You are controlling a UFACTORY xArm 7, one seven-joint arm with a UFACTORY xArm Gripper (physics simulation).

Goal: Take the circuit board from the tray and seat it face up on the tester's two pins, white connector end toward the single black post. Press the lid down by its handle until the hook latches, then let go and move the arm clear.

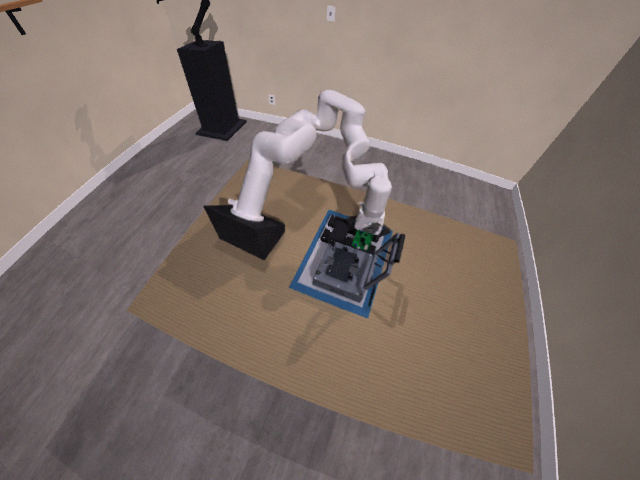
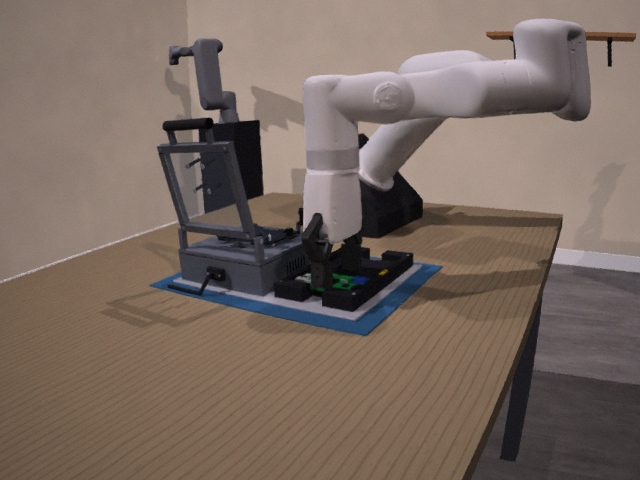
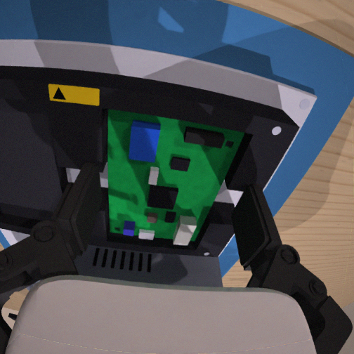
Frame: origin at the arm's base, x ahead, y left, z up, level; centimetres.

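Seen in the pictures: gripper, fingertip midpoint: (image 1: 365,236) (image 2: 337,278); arm's base, origin of the base link: (image 1: 247,215) (image 2: 369,171).
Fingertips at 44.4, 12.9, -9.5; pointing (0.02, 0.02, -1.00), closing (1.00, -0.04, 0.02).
Observation:
Offsets run from my fingertips to a thing's top centre, as dx, dy, dz. "spot": to the spot under its first point. Level surfaces: height alone.
The green circuit board @[-0.4, -1.1, -0.1] (image 1: 362,239) (image 2: 342,282) (image 3: 125,185) lies face up in its pocket of the black tray (image 1: 336,229) (image 2: 374,290) (image 3: 265,145). Its white connector (image 3: 185,231) is at the edge nearer the tester. My gripper (image 2: 336,279) (image 3: 171,190) is open, pointing down, with one finger beside each long side of the board and nothing between them. The grey tester (image 1: 338,291) (image 2: 232,272) (image 3: 185,272) stands beside the tray. Its lid (image 2: 236,180) is raised, with the black handle @[+9.1, -18.8, +24.7] (image 1: 399,248) (image 2: 187,124) on top. The tester's pins and post are too small to tell apart.
A blue mat @[dz -2.8] (image 1: 330,298) (image 2: 403,302) (image 3: 280,210) with a light board on it lies under tray and tester. A black bent lever @[spot: +6.2, -17.9, +0.5] (image 2: 216,273) sticks out of the tester's side. A black pedestal (image 1: 211,87) (image 2: 248,160) with another arm stands beyond the table.

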